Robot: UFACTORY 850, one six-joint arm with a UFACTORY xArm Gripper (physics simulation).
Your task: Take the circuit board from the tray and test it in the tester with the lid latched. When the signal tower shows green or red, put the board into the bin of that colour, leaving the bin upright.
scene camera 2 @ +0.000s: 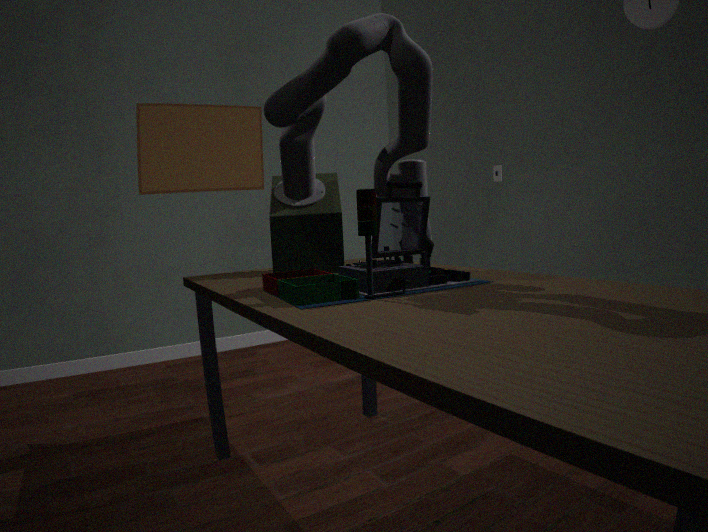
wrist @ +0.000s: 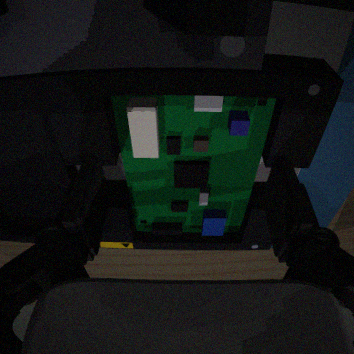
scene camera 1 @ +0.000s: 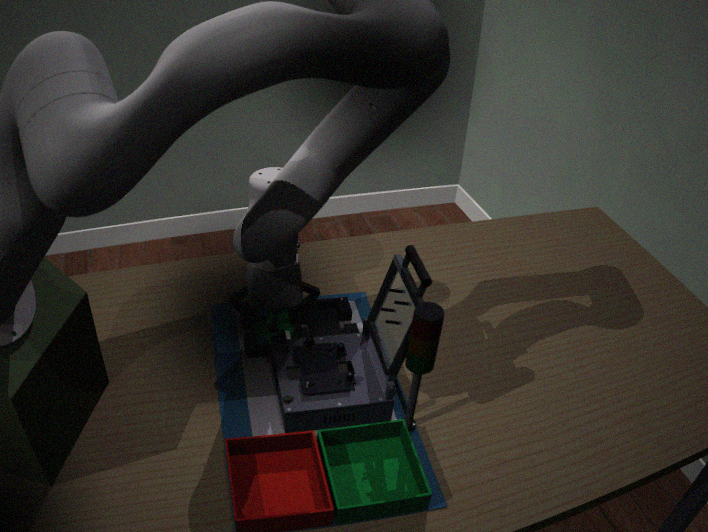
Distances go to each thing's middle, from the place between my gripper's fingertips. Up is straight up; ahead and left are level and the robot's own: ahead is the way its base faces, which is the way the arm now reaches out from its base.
I see my gripper 1 cm to the right of the green circuit board (wrist: 190,161). Also, from my hand: green bin (scene camera 1: 372,470) (37 cm to the right); tester lid (scene camera 1: 389,322) (21 cm to the right, 16 cm above, 13 cm ahead).
